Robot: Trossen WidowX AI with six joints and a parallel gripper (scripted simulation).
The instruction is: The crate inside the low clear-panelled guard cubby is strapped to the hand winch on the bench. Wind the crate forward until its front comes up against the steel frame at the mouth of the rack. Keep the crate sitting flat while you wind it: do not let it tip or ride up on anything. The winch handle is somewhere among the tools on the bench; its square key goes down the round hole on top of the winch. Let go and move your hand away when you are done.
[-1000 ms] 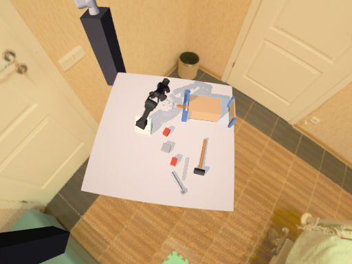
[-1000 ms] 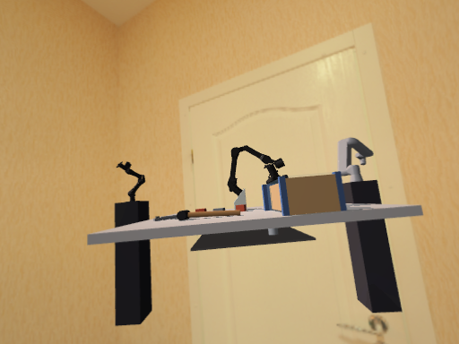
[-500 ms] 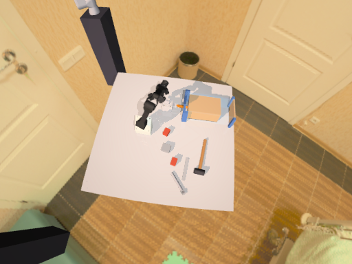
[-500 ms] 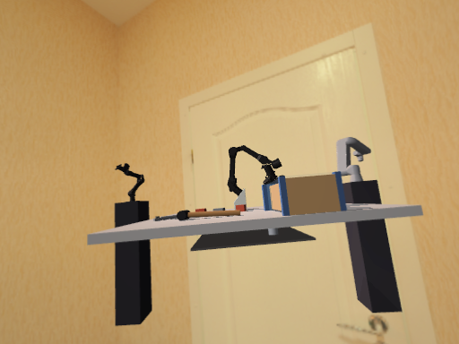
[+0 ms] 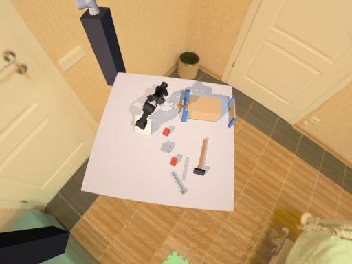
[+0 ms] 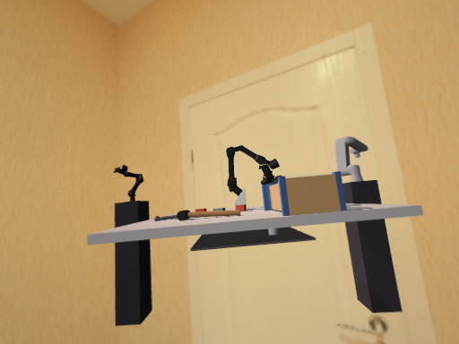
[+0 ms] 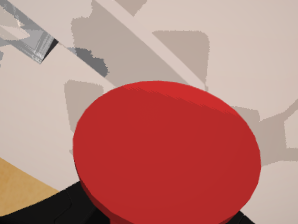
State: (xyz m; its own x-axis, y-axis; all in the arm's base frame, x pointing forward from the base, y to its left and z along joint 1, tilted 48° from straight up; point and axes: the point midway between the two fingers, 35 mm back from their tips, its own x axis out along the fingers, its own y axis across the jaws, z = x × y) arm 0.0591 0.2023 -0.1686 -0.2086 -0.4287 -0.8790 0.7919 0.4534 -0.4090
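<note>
My gripper tip is now 50 mm short of the winch handle, 30 mm above it and 10 mm to the left of it. Also, from my gripper tip: red knob 10 mm to the right, 10 mm ahead; blue frame 270 mm ahead, 30 mm below; white winch 100 mm below, 90 mm ahead, 20 mm to the right.
</note>
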